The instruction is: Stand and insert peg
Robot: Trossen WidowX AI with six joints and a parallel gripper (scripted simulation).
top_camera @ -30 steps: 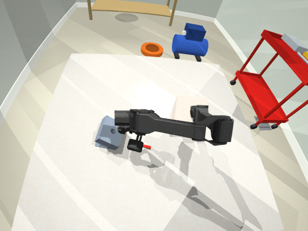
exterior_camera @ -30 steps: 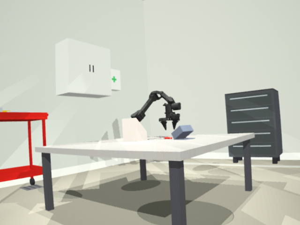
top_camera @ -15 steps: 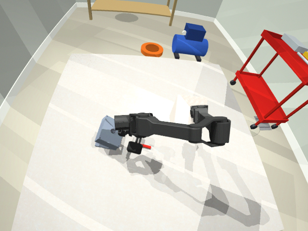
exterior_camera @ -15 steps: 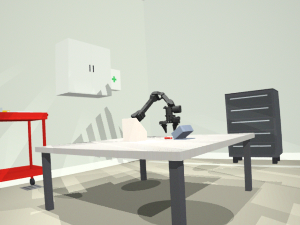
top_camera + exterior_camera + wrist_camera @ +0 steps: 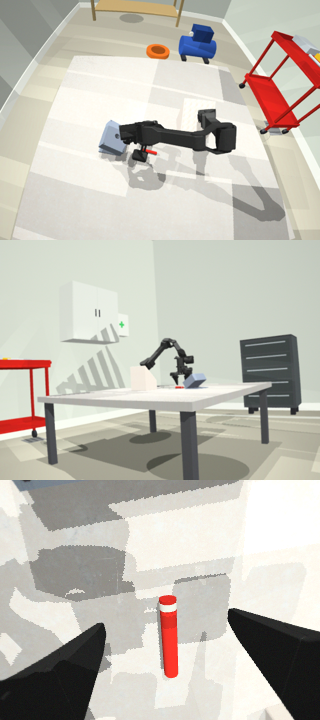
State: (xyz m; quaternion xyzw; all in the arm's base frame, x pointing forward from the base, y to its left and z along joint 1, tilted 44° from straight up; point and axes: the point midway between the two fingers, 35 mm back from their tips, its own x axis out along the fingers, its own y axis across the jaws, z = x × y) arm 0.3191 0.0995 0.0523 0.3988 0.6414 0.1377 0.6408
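Right now the peg is 20 mm below my gripper tip and 10 mm behind it. The rest, counted from my gripper tip: grey-blue sloped panel (130 mm ahead, 50 mm to the right, 30 mm above).
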